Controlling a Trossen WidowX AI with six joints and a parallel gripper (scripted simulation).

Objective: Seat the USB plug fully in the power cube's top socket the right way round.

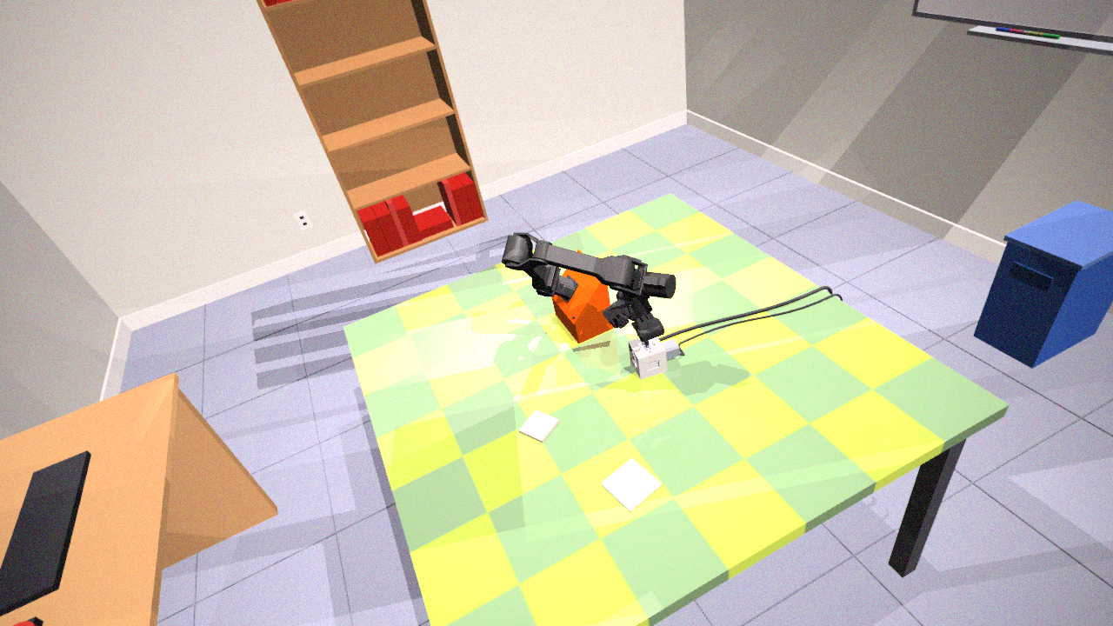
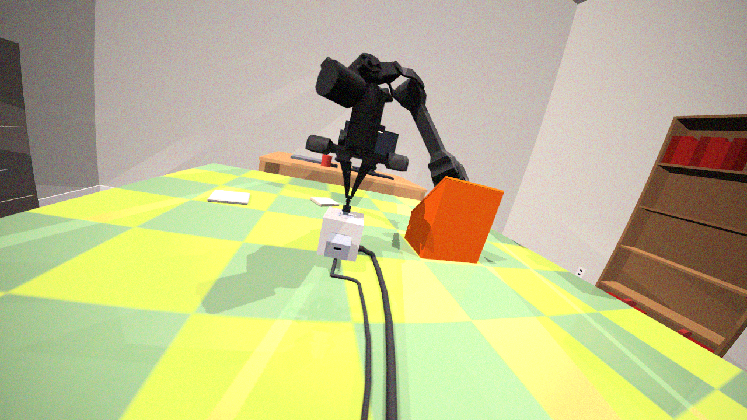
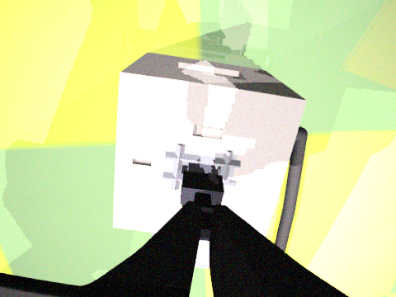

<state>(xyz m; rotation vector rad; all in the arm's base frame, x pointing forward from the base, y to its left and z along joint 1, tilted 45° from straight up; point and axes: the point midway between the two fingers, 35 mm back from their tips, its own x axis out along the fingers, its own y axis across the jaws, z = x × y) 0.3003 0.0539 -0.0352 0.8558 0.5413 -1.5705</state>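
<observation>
My gripper tip is 20 mm above the USB plug. Also, from my gripper tip: USB socket: 40 mm below.
</observation>
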